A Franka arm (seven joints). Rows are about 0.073 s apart.
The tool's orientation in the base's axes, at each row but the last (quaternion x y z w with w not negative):
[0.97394, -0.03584, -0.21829, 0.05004]
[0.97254, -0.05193, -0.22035, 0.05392]
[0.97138, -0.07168, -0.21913, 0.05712]
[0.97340, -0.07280, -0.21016, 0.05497]
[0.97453, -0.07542, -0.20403, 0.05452]
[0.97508, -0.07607, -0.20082, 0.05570]
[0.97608, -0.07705, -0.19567, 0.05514]
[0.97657, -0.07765, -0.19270, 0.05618]
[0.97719, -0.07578, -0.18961, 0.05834]
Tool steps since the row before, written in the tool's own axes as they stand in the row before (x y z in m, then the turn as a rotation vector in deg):
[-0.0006, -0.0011, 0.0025, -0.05, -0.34, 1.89]
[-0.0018, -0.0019, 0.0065, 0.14, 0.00, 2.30]
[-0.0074, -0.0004, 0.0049, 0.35, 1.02, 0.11]
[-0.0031, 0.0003, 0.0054, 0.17, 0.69, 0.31]
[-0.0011, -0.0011, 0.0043, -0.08, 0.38, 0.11]
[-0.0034, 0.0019, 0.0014, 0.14, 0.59, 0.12]
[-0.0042, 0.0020, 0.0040, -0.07, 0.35, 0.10]
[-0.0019, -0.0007, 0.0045, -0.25, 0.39, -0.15]
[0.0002, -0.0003, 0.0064, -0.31, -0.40, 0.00]
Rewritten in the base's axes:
[-0.0016, 0.0009, -0.0021, -0.84, 0.19, -1.72]
[-0.0043, 0.0016, -0.0053, -0.87, -0.21, -2.12]
[-0.0087, 0.0012, -0.0014, 0.15, -1.07, -0.10]
[-0.0051, -0.0002, -0.0036, -0.06, -0.73, -0.25]
[-0.0026, 0.0009, -0.0036, -0.16, -0.37, -0.02]
[-0.0039, -0.0014, 0.0003, 0.00, -0.61, -0.08]
[-0.0056, -0.0016, -0.0018, -0.15, -0.34, -0.02]
[-0.0034, 0.0007, -0.0035, -0.22, -0.33, 0.28]
[-0.0022, -0.0003, -0.0060, -0.23, 0.45, 0.06]

